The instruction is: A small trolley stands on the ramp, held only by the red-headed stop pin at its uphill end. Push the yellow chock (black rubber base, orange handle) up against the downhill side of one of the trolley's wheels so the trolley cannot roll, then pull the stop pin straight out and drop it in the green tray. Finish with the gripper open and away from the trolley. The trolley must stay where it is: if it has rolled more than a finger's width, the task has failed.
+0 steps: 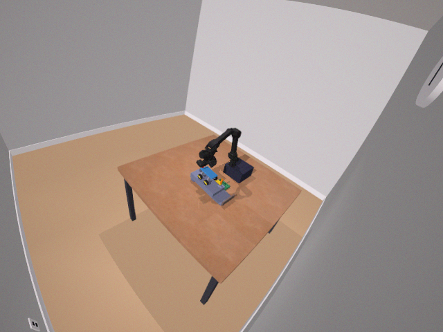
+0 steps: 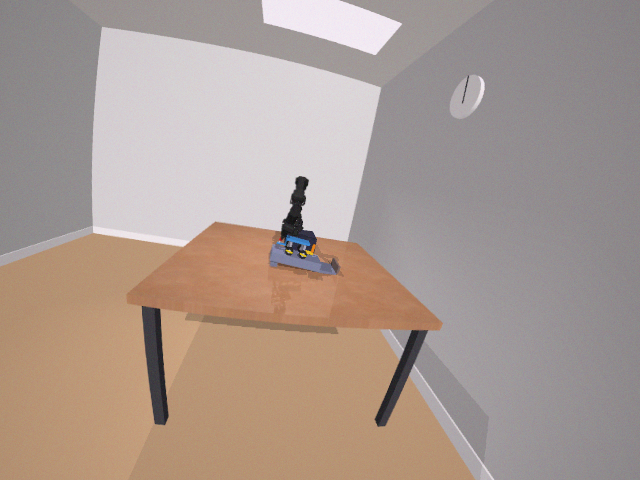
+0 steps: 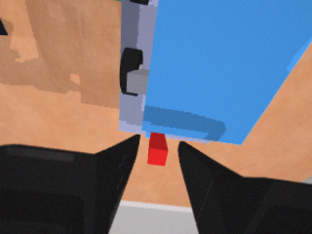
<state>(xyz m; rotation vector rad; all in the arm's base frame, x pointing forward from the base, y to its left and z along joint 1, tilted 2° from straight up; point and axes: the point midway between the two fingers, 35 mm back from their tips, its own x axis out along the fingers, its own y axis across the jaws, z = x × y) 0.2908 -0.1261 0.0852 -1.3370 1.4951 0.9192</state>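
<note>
Now: the red-headed stop pin 1 cm to the right of my gripper tip and 1 cm below it. Also, from my gripper tip: blue trolley 8 cm to the left, 3 cm below, 3 cm ahead; then yellow chock 18 cm to the left, 6 cm below, 2 cm behind; then grey ramp 10 cm below, 9 cm to the left, 3 cm ahead.
</note>
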